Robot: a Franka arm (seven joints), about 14 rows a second.
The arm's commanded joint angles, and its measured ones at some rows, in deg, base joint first. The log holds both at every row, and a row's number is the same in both.
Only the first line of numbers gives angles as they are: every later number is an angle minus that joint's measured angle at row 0.
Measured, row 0:
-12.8, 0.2, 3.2, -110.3, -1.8, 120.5, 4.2
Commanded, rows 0 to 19:
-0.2, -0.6, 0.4, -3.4, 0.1, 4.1, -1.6
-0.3, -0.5, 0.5, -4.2, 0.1, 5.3, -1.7
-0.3, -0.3, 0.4, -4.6, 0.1, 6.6, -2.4
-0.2, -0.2, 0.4, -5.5, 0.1, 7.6, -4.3
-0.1, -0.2, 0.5, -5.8, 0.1, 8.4, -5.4
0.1, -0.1, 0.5, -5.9, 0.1, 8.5, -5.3
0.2, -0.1, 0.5, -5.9, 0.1, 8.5, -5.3
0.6, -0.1, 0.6, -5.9, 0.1, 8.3, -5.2
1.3, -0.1, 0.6, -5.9, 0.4, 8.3, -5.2
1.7, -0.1, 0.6, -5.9, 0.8, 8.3, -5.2
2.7, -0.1, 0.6, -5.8, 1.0, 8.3, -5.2
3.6, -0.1, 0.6, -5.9, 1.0, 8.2, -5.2
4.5, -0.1, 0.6, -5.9, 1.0, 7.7, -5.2
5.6, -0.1, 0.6, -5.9, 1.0, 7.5, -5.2
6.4, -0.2, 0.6, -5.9, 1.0, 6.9, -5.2
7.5, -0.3, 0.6, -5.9, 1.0, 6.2, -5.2
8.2, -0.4, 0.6, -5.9, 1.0, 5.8, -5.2
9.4, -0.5, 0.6, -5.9, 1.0, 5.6, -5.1
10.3, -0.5, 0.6, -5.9, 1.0, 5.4, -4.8
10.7, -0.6, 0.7, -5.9, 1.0, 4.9, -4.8
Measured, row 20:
9.8, 0.4, 0.5, -5.1, 0.3, 5.9, -3.8
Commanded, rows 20 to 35:
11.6, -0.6, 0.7, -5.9, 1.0, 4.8, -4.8
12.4, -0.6, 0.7, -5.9, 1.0, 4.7, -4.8
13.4, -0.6, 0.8, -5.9, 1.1, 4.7, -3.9
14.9, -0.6, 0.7, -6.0, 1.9, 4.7, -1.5
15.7, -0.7, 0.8, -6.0, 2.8, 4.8, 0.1
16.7, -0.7, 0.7, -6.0, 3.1, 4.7, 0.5
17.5, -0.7, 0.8, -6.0, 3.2, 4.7, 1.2
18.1, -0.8, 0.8, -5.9, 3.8, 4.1, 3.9
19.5, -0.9, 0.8, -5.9, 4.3, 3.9, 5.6
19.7, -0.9, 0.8, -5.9, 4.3, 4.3, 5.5
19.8, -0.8, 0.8, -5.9, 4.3, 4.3, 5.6
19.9, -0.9, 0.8, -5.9, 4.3, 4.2, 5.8
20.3, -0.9, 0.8, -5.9, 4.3, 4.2, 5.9
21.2, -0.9, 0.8, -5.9, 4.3, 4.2, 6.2
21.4, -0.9, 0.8, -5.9, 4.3, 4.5, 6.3
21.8, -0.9, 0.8, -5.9, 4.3, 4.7, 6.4
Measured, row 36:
20.8, 0.2, 0.7, -5.1, 3.1, 5.0, 5.3
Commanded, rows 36 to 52:
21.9, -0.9, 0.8, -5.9, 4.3, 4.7, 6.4
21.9, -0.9, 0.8, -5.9, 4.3, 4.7, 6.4
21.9, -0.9, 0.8, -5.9, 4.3, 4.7, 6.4
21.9, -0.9, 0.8, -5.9, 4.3, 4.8, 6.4
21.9, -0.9, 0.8, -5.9, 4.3, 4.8, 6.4
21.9, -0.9, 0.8, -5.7, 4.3, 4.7, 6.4
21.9, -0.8, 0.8, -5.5, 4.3, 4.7, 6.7
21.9, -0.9, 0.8, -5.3, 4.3, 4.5, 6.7
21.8, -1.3, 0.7, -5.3, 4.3, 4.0, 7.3
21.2, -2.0, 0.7, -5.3, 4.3, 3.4, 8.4
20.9, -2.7, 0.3, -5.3, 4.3, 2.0, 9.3
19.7, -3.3, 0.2, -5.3, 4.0, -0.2, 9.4
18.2, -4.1, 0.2, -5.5, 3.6, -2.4, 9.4
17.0, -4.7, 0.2, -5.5, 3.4, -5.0, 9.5
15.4, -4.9, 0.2, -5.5, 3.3, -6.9, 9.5
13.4, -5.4, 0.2, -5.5, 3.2, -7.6, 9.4
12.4, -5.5, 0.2, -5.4, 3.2, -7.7, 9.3
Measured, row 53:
14.9, -4.4, -0.2, -4.9, 3.3, -6.7, 8.7
